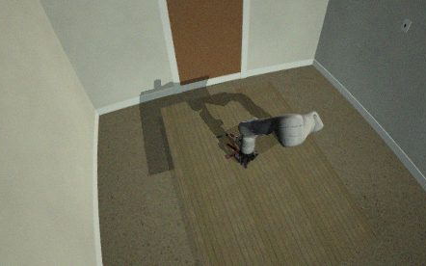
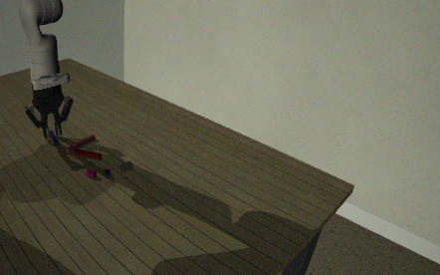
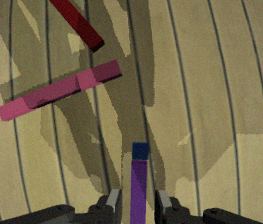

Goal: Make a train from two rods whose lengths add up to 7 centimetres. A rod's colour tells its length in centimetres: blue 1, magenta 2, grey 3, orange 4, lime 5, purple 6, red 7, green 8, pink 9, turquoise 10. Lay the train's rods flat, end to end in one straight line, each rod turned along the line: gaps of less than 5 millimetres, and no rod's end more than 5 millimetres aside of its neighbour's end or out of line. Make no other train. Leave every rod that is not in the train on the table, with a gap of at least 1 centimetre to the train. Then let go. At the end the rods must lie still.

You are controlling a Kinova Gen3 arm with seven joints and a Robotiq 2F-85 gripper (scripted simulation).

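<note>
The purple rod lies 1 cm below my hand. Round my hand: red rod: 1 cm ahead, 14 cm to the right, 1 cm below; then pink rod: 3 cm ahead, 9 cm to the right, 1 cm below; then magenta rod: 4 cm behind, 21 cm to the right, 1 cm below.
</note>
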